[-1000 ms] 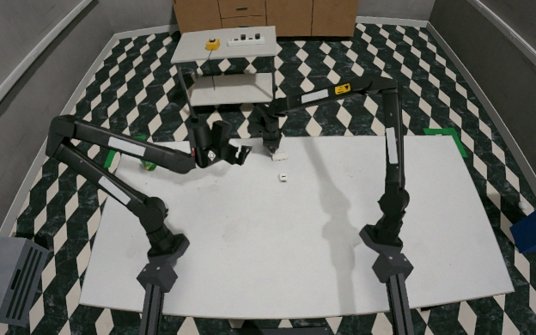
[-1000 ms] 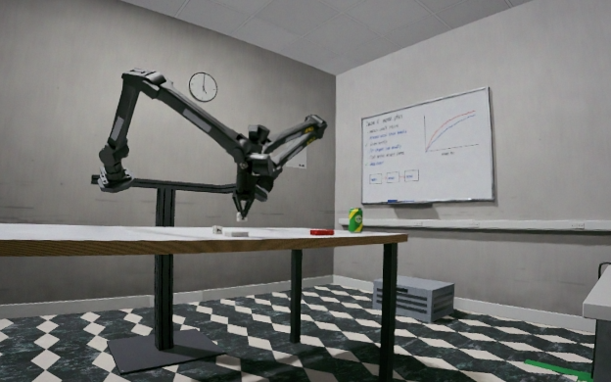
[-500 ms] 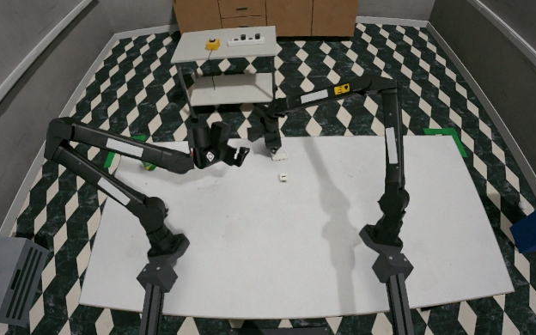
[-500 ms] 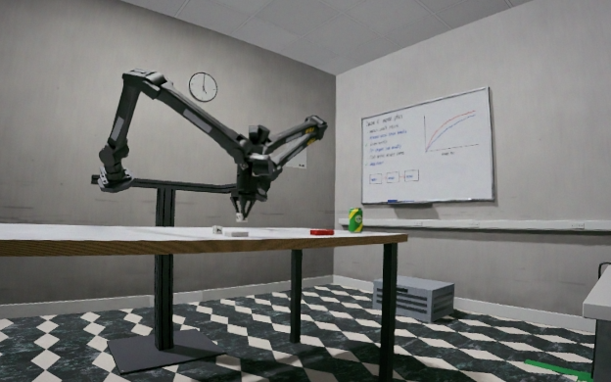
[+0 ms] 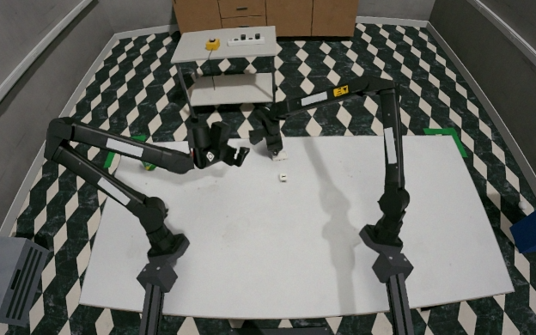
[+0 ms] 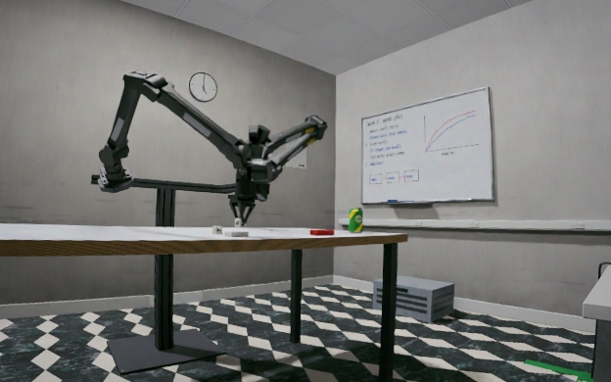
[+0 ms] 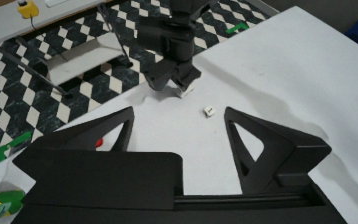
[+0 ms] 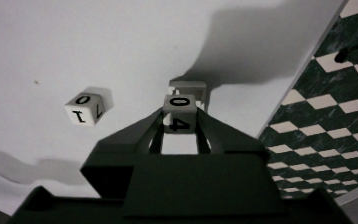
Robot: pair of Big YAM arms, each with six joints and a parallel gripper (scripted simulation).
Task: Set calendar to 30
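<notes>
The flat white tray is 1 cm ahead of my right hand, 2 cm to the right of it and 4 cm below it. Round my right hand: flat red object: 5 cm ahead, 36 cm to the left, 4 cm below.
</notes>
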